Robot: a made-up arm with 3 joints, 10 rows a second.
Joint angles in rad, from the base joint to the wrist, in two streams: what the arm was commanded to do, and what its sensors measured. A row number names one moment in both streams.
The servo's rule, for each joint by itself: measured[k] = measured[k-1] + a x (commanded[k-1-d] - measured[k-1]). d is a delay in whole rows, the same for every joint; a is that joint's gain. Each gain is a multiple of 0.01, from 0.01 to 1. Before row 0 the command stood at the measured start. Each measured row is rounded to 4 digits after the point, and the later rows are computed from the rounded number. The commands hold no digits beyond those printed.
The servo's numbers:
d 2
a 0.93 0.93 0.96
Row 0, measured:
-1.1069, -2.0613, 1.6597
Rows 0 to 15, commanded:
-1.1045, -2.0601, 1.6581
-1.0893, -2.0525, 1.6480
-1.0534, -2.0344, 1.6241
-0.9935, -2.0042, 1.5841
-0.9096, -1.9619, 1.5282
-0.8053, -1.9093, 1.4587
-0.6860, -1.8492, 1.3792
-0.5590, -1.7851, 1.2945
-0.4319, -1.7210, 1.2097
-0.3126, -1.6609, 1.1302
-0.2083, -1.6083, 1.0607
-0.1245, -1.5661, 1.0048
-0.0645, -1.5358, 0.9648
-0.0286, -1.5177, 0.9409
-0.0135, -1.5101, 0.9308
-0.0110, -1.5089, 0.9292
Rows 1 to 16, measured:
-1.1069, -2.0613, 1.6597
-1.1069, -2.0613, 1.6597
-1.1047, -2.0602, 1.6582
-1.0904, -2.0530, 1.6484
-1.0560, -2.0357, 1.6251
-0.9979, -2.0064, 1.5857
-0.9158, -1.9650, 1.5305
-0.8130, -1.9132, 1.4616
-0.6949, -1.8537, 1.3825
-0.5685, -1.7899, 1.2980
-0.4415, -1.7258, 1.2132
-0.3216, -1.6654, 1.1335
-0.2162, -1.6123, 1.0636
-0.1309, -1.5693, 1.0072
-0.0691, -1.5381, 0.9665
-0.0314, -1.5191, 0.9419

